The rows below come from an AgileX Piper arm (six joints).
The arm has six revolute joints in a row. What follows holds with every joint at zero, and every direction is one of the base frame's. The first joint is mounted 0.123 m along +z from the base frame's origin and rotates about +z. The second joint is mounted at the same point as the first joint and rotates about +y. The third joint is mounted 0.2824 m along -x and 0.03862 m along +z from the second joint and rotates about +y. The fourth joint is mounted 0.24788 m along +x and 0.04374 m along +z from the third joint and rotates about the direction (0.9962, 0, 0.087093). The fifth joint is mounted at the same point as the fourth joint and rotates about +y. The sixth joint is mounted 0.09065 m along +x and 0.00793 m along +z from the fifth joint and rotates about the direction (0.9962, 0, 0.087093). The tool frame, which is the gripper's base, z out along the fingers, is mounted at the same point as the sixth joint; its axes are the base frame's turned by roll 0, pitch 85 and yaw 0 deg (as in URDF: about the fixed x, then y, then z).
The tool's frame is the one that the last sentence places.
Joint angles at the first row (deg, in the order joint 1, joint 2, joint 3, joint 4, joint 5, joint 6):
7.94, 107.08, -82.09, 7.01, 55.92, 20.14
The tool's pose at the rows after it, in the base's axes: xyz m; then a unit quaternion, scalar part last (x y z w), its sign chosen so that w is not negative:
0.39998, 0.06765, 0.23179, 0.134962, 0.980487, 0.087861, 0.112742
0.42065, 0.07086, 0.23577, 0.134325, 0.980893, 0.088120, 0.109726
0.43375, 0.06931, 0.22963, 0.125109, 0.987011, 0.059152, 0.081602
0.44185, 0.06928, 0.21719, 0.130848, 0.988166, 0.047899, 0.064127
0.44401, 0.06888, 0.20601, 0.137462, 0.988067, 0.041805, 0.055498
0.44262, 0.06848, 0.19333, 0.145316, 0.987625, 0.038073, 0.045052
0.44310, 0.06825, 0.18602, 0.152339, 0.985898, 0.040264, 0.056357
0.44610, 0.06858, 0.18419, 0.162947, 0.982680, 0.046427, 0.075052
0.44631, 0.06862, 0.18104, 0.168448, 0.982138, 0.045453, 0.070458
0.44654, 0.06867, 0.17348, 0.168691, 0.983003, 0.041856, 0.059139
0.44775, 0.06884, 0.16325, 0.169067, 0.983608, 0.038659, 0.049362
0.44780, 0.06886, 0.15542, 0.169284, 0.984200, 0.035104, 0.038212
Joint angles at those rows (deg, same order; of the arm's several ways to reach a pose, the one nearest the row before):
8.25, 110.69, -88.18, 7.18, 57.39, 20.85
8.25, 115.03, -96.02, 7.06, 61.19, 21.24
8.25, 119.42, -102.28, 4.37, 67.07, 21.37
8.25, 122.47, -104.81, 3.51, 68.80, 22.30
8.25, 123.76, -104.56, 3.04, 68.38, 23.15
8.25, 124.41, -102.84, 2.93, 67.25, 24.00
8.25, 124.41, -101.08, 2.80, 64.16, 24.76
8.25, 124.41, -100.52, 2.80, 61.31, 25.94
8.25, 124.81, -100.52, 2.80, 61.44, 26.57
8.25, 125.75, -100.52, 2.80, 61.86, 26.57
8.25, 127.05, -100.52, 2.80, 61.74, 26.57
8.25, 128.03, -100.52, 2.80, 62.10, 26.57

